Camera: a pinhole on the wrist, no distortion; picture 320 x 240 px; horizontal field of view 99.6 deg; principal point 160.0 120.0 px. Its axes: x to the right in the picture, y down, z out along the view. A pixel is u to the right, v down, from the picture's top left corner.
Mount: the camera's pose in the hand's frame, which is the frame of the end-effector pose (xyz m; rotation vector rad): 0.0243 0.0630 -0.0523 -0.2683 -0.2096 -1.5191
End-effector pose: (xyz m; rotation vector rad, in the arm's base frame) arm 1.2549 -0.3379 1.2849 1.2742 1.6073 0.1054
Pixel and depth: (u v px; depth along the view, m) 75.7 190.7 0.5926
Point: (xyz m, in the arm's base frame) 1.9772 -0.0128 1.2561
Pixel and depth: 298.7 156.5 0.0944
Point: 1.3091 -0.3271 1.2179
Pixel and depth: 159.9 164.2 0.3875
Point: 1.6241 -0.2878 1.1483
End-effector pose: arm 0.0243 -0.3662 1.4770 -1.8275 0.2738 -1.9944
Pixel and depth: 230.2 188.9 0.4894
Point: 0.4779 -0.4097 1.8128
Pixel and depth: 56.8 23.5 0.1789
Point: 0.1523 -0.5275 1.2920
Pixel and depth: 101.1 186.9 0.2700
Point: 0.2226 -0.6463 1.5325
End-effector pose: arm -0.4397 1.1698 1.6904 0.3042 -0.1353 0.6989
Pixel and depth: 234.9 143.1 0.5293
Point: -0.3069 1.0474 2.2182
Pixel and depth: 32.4 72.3 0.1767
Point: -0.6490 1.3214 1.8093
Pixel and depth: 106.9 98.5 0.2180
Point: -0.5841 1.2749 1.8611
